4 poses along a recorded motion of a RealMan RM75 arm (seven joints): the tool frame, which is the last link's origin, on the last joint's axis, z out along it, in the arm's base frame.
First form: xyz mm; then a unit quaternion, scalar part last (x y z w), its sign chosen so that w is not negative.
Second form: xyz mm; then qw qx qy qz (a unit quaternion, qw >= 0). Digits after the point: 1 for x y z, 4 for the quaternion.
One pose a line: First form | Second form
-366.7 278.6 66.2 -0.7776 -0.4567 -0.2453 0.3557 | -366.7 278.6 66.2 0.3557 -0.7776 -0.4567 -0.2453
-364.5 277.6 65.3 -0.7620 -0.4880 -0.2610 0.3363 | -364.5 277.6 65.3 0.3363 -0.7620 -0.4880 -0.2610
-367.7 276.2 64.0 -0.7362 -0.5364 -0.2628 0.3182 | -367.7 276.2 64.0 0.3182 -0.7362 -0.5364 -0.2628
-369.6 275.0 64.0 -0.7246 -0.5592 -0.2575 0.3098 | -369.6 275.0 64.0 0.3098 -0.7246 -0.5592 -0.2575
